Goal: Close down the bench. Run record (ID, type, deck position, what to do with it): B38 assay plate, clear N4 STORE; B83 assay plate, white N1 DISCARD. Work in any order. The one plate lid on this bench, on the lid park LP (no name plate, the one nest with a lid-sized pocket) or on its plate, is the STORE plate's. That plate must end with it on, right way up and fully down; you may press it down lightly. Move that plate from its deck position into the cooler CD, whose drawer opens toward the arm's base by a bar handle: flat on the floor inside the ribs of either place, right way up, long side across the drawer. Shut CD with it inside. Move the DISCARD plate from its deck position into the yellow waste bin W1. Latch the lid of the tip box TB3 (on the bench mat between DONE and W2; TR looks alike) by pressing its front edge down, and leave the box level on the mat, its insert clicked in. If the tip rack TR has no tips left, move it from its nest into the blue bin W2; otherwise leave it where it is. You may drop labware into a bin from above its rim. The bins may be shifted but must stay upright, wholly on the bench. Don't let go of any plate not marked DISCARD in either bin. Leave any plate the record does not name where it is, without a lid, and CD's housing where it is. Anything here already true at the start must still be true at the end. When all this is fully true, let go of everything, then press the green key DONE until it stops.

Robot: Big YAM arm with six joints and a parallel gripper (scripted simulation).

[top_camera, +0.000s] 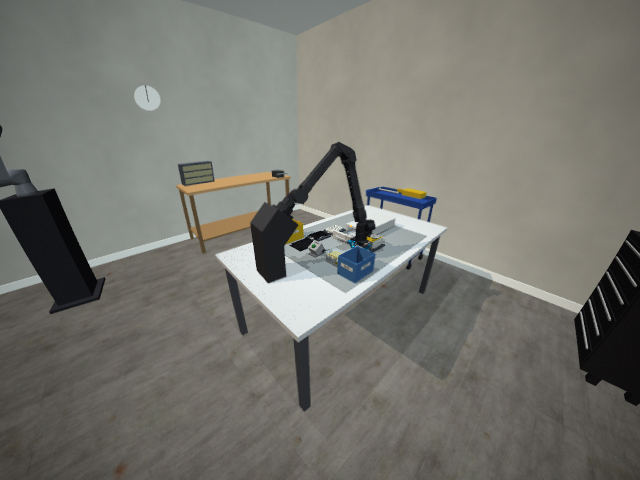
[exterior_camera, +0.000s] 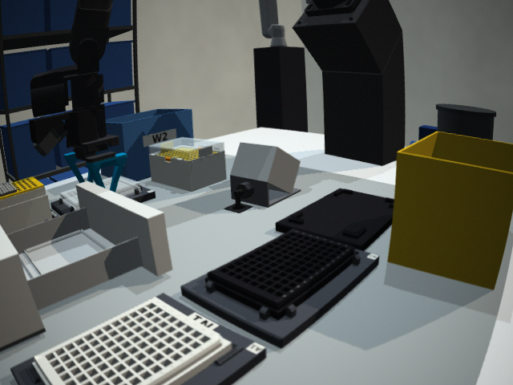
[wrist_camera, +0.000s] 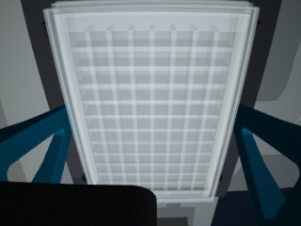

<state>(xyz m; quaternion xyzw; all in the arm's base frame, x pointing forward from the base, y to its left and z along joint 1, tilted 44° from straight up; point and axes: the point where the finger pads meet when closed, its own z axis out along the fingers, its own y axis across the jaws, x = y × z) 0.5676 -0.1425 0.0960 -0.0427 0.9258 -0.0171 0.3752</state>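
My hand is right at the clear plate lid. The rest, counted from my hand: tip rack TR: 16 cm ahead, 3 cm above, 2 cm to the left; tip box TB3: 18 cm behind, 2 cm above, 1 cm to the left; clear plate: right at my hand.
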